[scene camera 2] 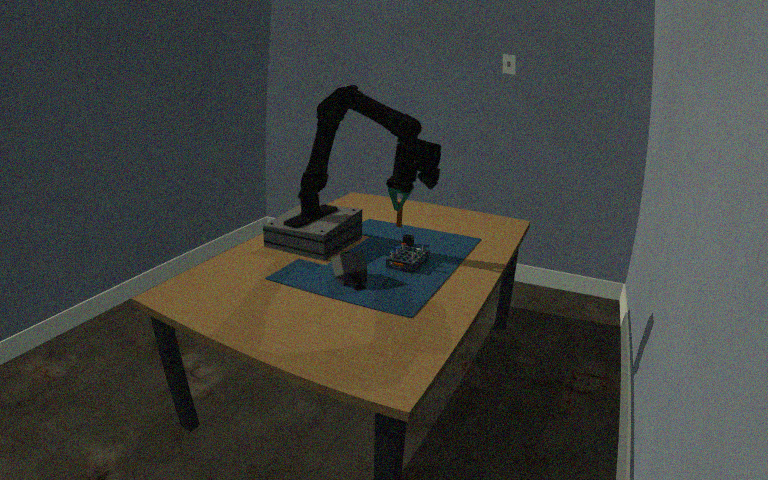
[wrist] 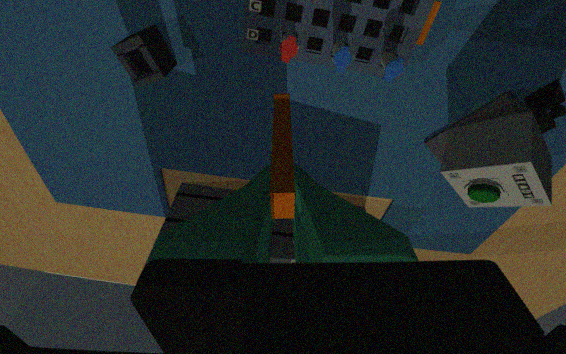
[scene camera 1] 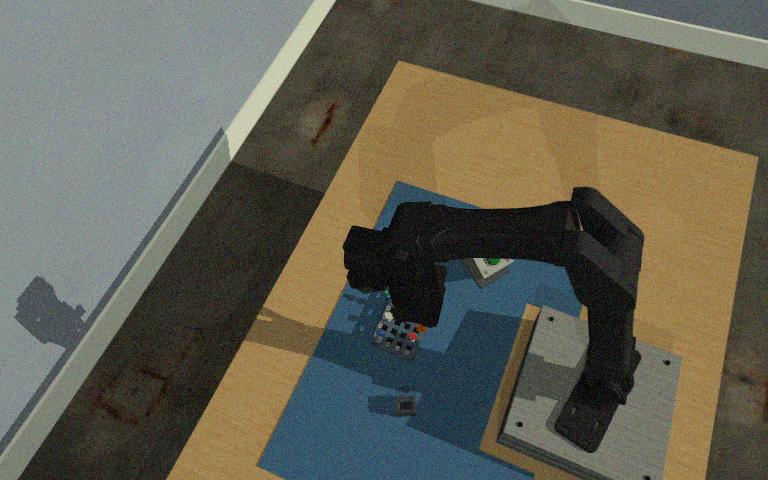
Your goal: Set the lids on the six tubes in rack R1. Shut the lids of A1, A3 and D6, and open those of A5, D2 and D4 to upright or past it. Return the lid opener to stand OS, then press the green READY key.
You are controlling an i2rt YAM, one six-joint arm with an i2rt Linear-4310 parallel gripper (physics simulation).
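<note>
My gripper (wrist: 282,176) (scene camera 2: 397,202) has green fingers and is shut on the lid opener (wrist: 281,140) (scene camera 2: 399,217), an orange-brown bar that points down. It hangs above the blue mat, just short of row D of rack R1 (wrist: 331,31) (scene camera 1: 395,337) (scene camera 2: 409,257). In the wrist view, row D shows a red lid (wrist: 288,48) and two blue lids (wrist: 342,57) (wrist: 393,68) hanging off the rack's near edge. Rows A and B are out of the wrist view. In scene camera 1 a white lid (scene camera 1: 388,315) and a red lid (scene camera 1: 413,335) show; my arm hides the gripper there.
Stand OS (wrist: 142,53) (scene camera 1: 405,406) is a small dark block on the blue mat (scene camera 1: 334,429) (scene camera 2: 411,300). The grey unit with the green READY key (scene camera 1: 494,261) (scene camera 2: 349,264) sits near the arm's grey base block (scene camera 1: 549,362) (scene camera 2: 315,233).
</note>
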